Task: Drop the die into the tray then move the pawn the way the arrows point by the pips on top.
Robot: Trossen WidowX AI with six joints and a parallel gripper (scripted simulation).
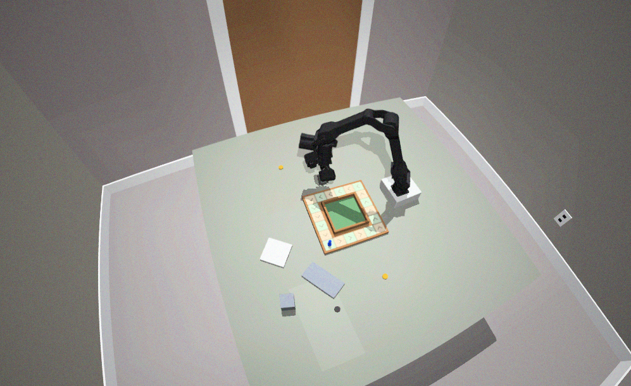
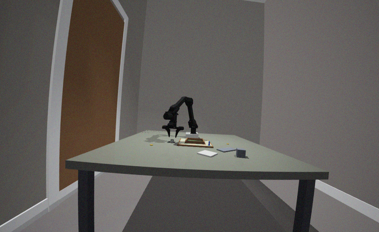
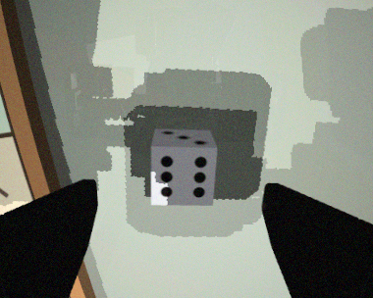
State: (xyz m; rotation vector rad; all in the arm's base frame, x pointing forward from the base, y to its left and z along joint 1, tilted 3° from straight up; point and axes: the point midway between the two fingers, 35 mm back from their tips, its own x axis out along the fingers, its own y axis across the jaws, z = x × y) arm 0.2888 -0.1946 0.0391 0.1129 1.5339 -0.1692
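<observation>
Now: gripper tip 3 cm above the white die. Also, from my gripper tip: green dice tray 20 cm to the left, 4 cm below, 2 cm behind; then blue pawn 31 cm to the left, 9 cm ahead, 2 cm below; then white card 30 cm ahead, 27 cm to the left, 4 cm below.
</observation>
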